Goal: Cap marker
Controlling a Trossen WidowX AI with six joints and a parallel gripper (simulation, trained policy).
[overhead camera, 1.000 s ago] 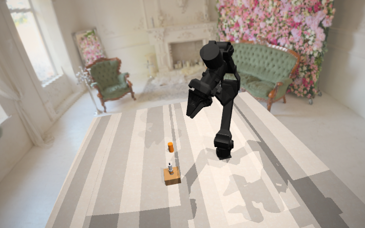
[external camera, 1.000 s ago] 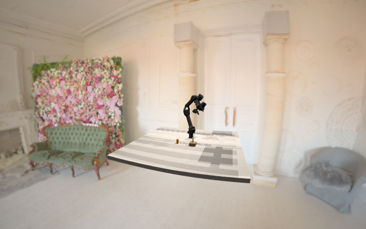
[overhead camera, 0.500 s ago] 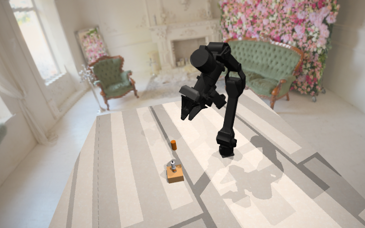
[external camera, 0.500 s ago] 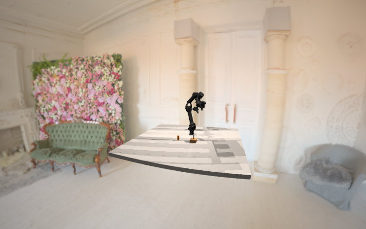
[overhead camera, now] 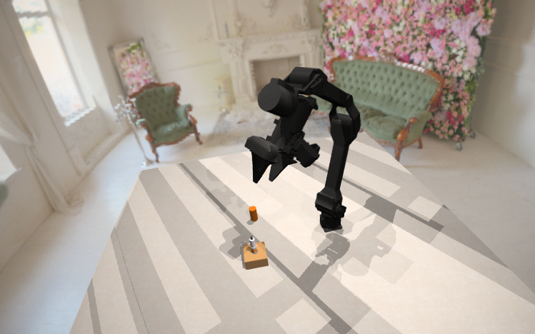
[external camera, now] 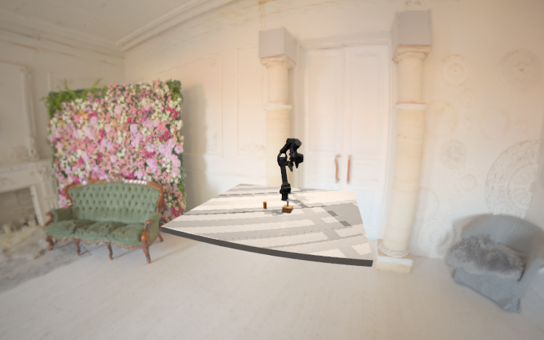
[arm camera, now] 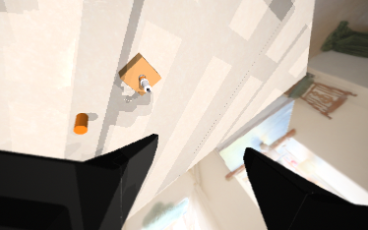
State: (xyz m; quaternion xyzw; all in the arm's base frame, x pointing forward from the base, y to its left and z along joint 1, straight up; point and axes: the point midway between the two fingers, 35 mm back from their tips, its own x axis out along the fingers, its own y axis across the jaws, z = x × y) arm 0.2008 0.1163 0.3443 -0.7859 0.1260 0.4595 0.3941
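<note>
My gripper tip is now 29 cm above the orange cap, 23 cm to the left of it and 4 cm short of it. Also, from my gripper tip: holder block (30 cm below, 6 cm ahead, 4 cm to the right).
</note>
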